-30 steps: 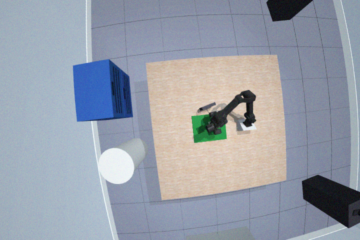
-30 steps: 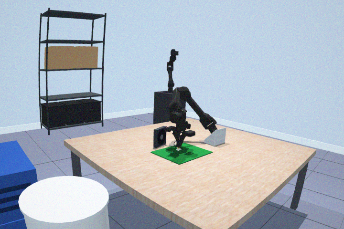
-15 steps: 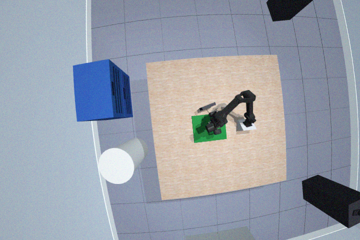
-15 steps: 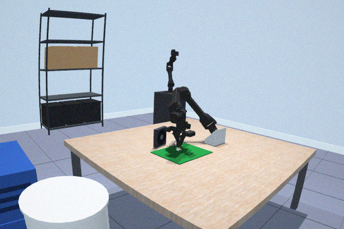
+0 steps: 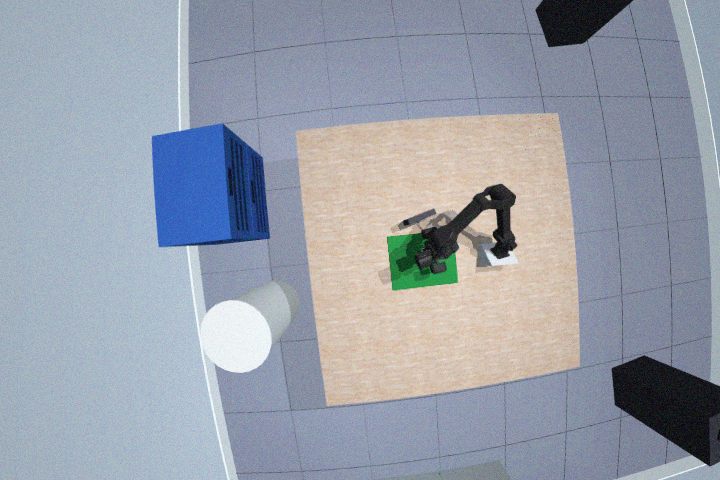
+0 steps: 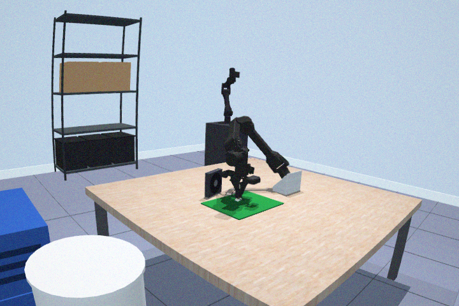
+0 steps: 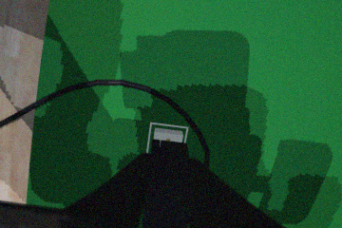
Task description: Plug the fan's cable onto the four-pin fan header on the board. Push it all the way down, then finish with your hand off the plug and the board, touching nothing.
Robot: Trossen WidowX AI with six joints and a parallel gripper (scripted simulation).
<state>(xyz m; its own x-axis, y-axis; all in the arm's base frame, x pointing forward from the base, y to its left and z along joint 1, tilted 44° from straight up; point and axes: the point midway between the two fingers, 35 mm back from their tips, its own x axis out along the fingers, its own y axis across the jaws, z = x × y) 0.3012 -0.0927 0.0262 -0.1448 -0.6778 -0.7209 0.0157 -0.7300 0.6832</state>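
The green board lies 30 mm ahead of my gripper tip, 40 mm to the left of it and 40 mm below it. Round my gripper tip: black fan 20 mm ahead, 140 mm to the right, 30 mm above; plug 10 mm ahead, 10 mm above.
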